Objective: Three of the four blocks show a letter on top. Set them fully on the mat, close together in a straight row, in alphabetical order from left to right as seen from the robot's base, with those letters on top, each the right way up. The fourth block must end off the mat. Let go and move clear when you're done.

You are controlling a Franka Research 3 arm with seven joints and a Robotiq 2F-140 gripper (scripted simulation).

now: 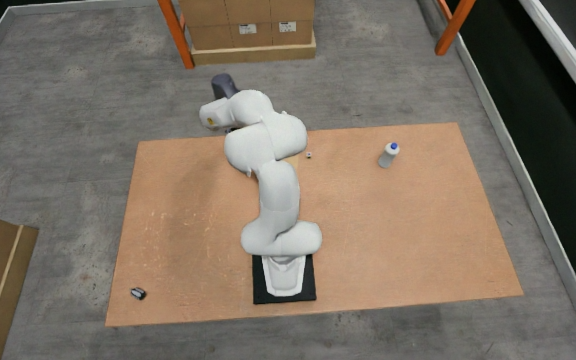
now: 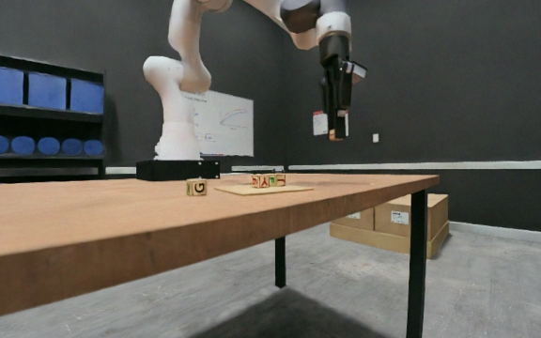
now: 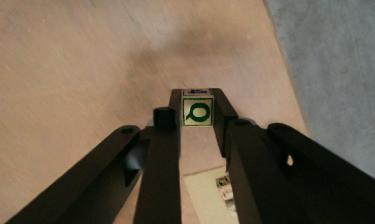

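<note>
Right now the pale yellow mat is 22 cm to the right of my hand, 14 cm below it and 2 cm behind it. The rest, counted from my hand: block 2 cm below; then white bottle 73 cm to the right, 8 cm behind, 6 cm below; then black object 68 cm behind, 43 cm to the left, 12 cm below.
</note>
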